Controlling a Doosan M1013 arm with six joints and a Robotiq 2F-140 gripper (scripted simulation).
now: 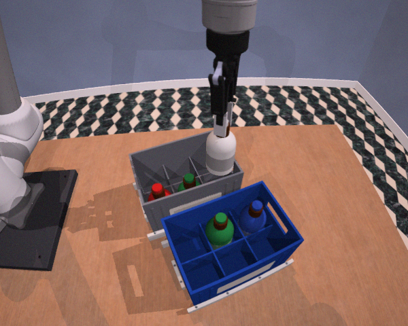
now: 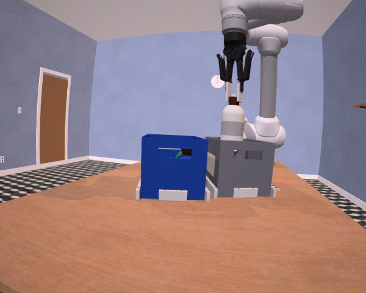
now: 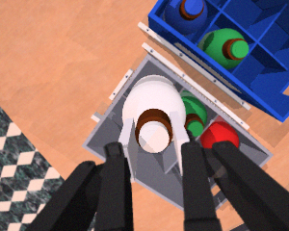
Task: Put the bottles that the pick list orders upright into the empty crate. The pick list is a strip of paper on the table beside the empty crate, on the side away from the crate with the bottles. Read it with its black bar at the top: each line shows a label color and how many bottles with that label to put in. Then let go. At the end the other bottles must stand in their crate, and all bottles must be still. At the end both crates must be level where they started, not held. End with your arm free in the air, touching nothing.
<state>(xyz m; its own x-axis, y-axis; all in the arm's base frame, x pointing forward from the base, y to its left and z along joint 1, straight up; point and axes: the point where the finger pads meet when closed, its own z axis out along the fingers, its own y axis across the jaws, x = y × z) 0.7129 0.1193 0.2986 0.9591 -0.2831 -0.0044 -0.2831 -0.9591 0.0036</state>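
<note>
Right now the white bottle is 80 mm below my hand. The rest, counted from my hand: green bottle (240 mm below, 150 mm to the right, 10 mm ahead); then blue bottle (240 mm below, 110 mm to the right, 100 mm ahead); then grey crate (250 mm below, 100 mm behind).
</note>
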